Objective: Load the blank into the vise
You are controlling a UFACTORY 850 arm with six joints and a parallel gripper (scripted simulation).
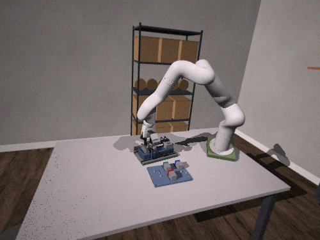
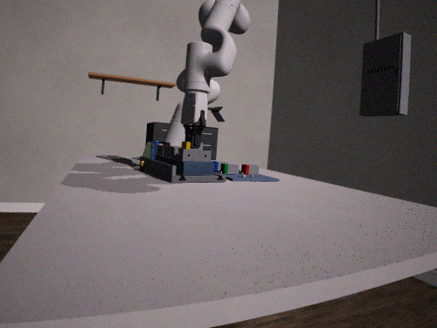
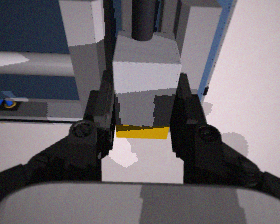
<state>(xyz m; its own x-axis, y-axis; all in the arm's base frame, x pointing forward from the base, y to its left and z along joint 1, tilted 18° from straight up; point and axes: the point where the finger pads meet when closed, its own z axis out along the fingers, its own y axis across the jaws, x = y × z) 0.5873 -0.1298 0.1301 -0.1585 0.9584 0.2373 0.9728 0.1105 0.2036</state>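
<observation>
Now: the dark work-stop rod 1 cm behind my hand, 5 cm to the left of it and 3 cm below it. Round my hand: green-ended blank (9 cm behind, 18 cm to the left, 10 cm below); red-ended blank (9 cm behind, 28 cm to the left, 10 cm below); blue-ended blank (18 cm behind, 19 cm to the left, 10 cm below).
</observation>
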